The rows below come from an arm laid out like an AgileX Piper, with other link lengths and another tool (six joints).
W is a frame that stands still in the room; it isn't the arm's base.
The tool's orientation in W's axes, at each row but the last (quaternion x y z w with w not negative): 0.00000, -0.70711, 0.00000, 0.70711; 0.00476, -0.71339, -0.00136, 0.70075; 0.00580, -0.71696, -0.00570, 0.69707; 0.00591, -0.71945, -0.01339, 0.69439; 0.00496, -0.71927, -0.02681, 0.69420; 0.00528, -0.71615, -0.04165, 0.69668; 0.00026, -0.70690, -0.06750, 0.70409; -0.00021, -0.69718, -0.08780, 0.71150; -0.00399, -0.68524, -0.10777, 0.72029; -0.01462, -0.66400, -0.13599, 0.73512; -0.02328, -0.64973, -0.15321, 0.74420; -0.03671, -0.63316, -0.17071, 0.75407; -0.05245, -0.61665, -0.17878, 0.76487
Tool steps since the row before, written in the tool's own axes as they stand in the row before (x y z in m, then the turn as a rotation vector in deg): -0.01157, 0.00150, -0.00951, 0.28, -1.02, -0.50; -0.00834, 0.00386, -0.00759, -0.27, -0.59, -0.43; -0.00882, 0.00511, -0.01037, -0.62, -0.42, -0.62; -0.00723, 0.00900, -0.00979, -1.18, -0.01, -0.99; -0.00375, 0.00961, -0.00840, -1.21, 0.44, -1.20; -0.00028, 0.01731, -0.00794, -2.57, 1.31, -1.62; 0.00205, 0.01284, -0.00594, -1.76, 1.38, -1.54; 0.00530, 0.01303, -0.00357, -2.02, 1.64, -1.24; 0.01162, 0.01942, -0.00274, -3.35, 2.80, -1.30; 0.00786, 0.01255, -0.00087, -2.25, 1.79, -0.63; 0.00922, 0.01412, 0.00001, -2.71, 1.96, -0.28; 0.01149, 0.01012, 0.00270, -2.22, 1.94, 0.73; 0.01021, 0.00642, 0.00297, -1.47, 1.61, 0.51
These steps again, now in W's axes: 0.00951, 0.00150, -0.01157, 0.50, -1.02, 0.28; 0.00772, 0.00397, -0.00817, 0.44, -0.59, -0.27; 0.01061, 0.00525, -0.00844, 0.64, -0.41, -0.61; 0.01013, 0.00908, -0.00663, 1.03, 0.01, -1.14; 0.00882, 0.00950, -0.00302, 1.26, 0.46, -1.15; 0.00881, 0.01685, 0.00109, 1.76, 1.39, -2.43; 0.00711, 0.01196, 0.00327, 1.68, 1.39, -1.62; 0.00524, 0.01173, 0.00675, 1.41, 1.71, -1.84; 0.00626, 0.01681, 0.01407, 1.61, 3.04, -2.99; 0.00424, 0.01049, 0.00960, 0.82, 2.00, -1.99; 0.00464, 0.01162, 0.01131, 0.48, 2.34, -2.36; 0.00214, 0.00781, 0.01327, -0.41, 2.49, -1.69; 0.00122, 0.00474, 0.01142, -0.19, 1.96, -1.07
